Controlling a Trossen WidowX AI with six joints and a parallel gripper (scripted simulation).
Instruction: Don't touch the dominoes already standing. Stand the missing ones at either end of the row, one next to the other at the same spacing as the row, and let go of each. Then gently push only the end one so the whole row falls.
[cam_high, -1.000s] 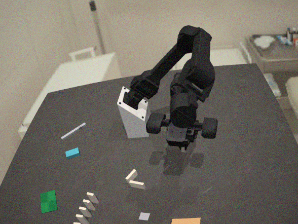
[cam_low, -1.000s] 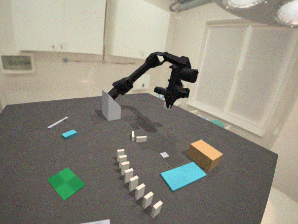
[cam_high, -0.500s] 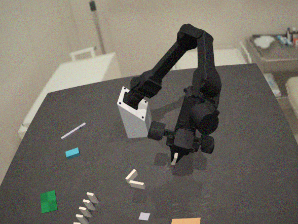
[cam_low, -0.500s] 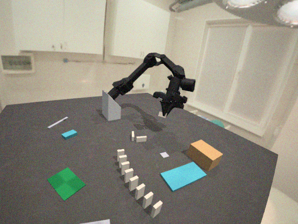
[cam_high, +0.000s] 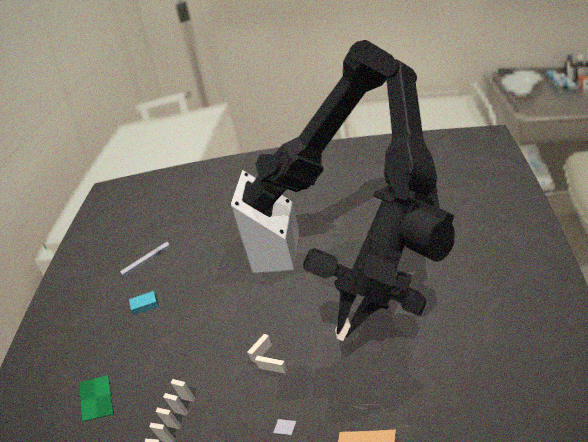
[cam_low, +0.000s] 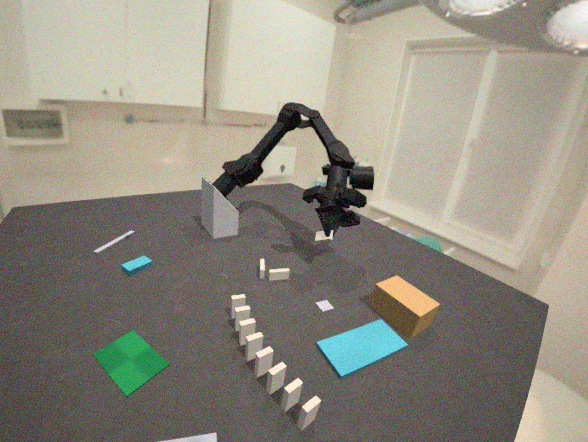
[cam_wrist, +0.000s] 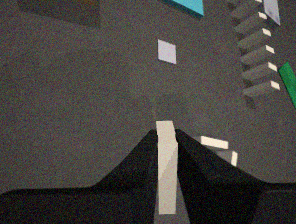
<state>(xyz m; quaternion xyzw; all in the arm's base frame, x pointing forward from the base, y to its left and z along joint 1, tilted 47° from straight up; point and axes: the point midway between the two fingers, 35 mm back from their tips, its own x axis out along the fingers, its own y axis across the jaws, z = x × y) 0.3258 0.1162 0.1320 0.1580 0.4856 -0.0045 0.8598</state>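
My gripper tip is now 110 mm short of the small lilac tile, 100 mm to the left of it and 100 mm above it. Round my gripper tip: flat cyan plate 240 mm ahead, 110 mm to the right, 100 mm below; then orange block 230 mm ahead, 30 mm to the left, 70 mm below; then small cyan block 200 mm behind, 420 mm to the right, 90 mm below.
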